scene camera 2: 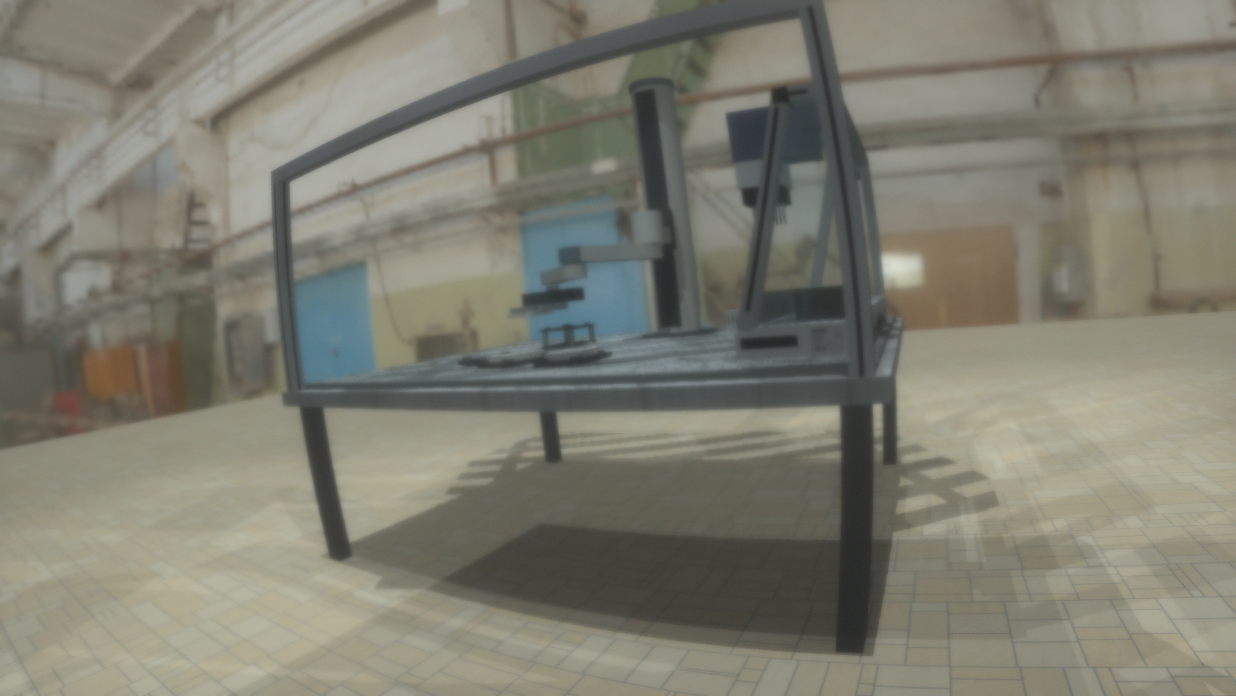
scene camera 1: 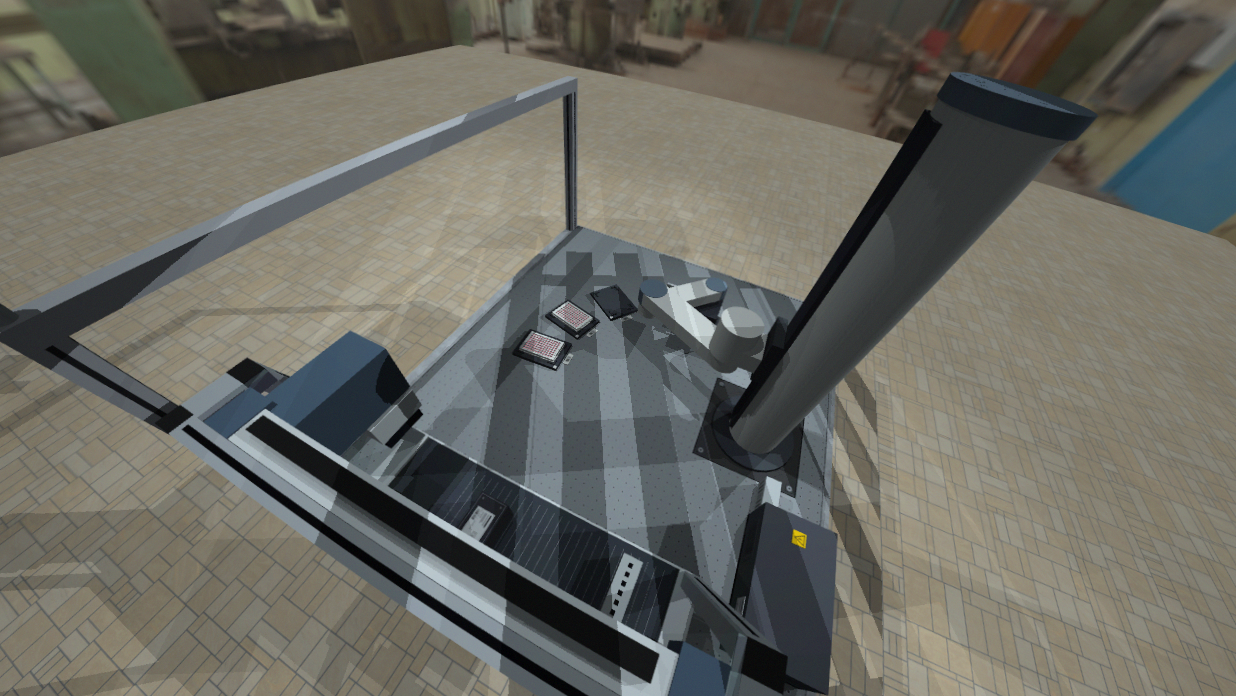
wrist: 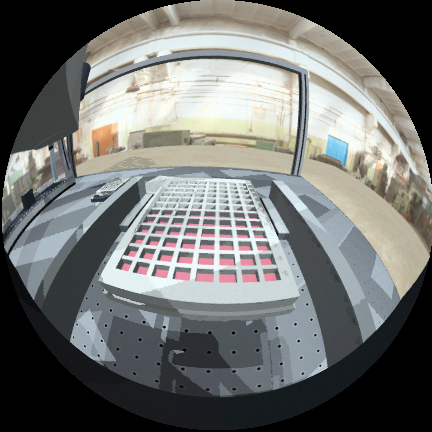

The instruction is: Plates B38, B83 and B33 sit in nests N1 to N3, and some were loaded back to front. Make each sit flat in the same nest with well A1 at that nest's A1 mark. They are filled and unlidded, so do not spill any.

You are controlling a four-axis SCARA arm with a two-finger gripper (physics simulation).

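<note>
My gripper point(wrist: 205, 187) is shut on a light plate point(wrist: 207, 246) with pink-filled wells, held level by its sides above the perforated deck. In scene camera 2 the held plate point(scene camera 2: 527, 311) is small and blurred; in scene camera 1 the arm hides it. Its name and A1 corner are not readable. The back dark nest point(scene camera 1: 613, 302) holds no plate. A second plate point(scene camera 1: 572, 316) sits in the middle nest point(scene camera 1: 589, 332), and a third plate point(scene camera 1: 543, 345) sits in the near nest point(scene camera 1: 553, 364). Their names and A1 marks are too small to read.
The arm's elbow point(scene camera 1: 653, 288) is folded close beside the back nest. The arm column point(scene camera 1: 830, 319) stands at the right. A frame point(scene camera 1: 345, 181) borders the deck. A blue-grey unit point(scene camera 1: 333, 389) and a dark box point(scene camera 1: 787, 587) stand near the front. A small stand point(scene camera 2: 568, 328) rises from the deck.
</note>
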